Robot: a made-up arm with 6 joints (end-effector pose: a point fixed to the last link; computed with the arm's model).
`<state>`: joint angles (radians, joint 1 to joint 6).
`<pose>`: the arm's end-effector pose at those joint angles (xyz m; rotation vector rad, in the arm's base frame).
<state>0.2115 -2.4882 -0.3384 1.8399 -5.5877 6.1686</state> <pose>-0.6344 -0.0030 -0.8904 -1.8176 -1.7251 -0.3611</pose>
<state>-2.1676 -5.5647 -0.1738 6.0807 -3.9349 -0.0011</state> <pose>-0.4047 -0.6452 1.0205 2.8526 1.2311 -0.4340</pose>
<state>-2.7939 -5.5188 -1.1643 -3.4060 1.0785 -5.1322</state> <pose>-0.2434 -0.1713 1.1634 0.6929 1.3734 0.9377</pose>
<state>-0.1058 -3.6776 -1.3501 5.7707 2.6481 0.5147</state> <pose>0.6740 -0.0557 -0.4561 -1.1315 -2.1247 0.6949</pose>
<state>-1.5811 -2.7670 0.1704 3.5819 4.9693 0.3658</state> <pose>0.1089 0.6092 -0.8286 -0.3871 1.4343 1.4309</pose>
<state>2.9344 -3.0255 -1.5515 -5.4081 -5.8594 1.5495</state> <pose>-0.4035 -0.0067 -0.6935 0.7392 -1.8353 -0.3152</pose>
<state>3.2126 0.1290 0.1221 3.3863 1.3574 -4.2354</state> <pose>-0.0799 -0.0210 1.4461 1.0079 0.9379 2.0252</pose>
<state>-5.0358 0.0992 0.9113 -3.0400 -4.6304 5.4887</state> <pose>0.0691 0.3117 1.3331 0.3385 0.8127 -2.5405</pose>
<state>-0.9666 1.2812 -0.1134 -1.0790 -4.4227 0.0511</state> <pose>0.5774 -0.9537 0.5252 -1.6184 -1.8841 1.2926</pose>
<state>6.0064 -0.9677 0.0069 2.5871 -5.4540 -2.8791</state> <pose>-1.0310 0.3962 0.8761 -0.4232 -1.6881 -0.6432</pose>
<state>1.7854 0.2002 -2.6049 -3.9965 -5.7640 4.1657</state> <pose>-0.0663 -0.1535 0.6214 1.7571 -1.9409 0.1553</pose>
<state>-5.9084 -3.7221 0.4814 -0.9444 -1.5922 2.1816</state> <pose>0.4655 0.3509 -0.8253 -0.7590 -1.8521 -2.1455</pose>
